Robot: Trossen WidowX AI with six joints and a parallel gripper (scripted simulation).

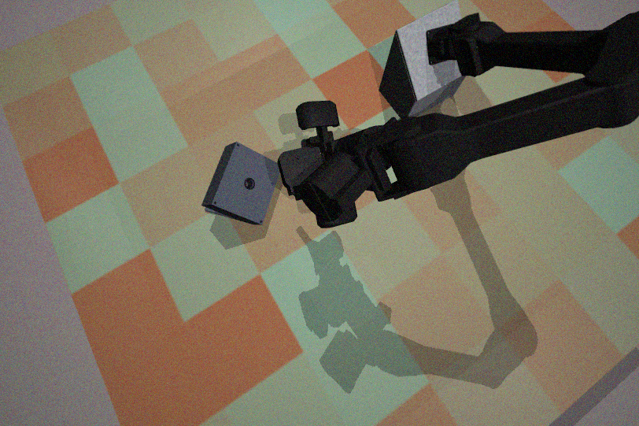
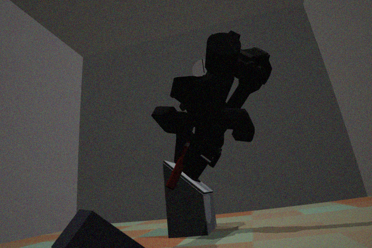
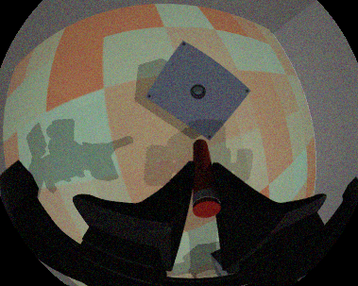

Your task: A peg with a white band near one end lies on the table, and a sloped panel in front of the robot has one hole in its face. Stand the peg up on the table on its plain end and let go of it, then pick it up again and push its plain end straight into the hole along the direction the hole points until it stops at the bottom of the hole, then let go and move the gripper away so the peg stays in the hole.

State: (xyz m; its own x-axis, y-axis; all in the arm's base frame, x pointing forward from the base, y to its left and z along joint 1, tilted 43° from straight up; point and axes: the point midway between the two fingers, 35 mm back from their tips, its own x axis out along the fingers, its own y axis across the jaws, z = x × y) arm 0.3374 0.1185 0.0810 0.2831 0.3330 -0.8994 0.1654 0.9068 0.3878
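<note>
Right now my gripper tip is 11 cm short of the sloped panel, 6 cm to the left of it and 11 cm above it. Also, from my gripper tip: red peg 1 cm behind, 1 cm to the left, 1 cm above.
</note>
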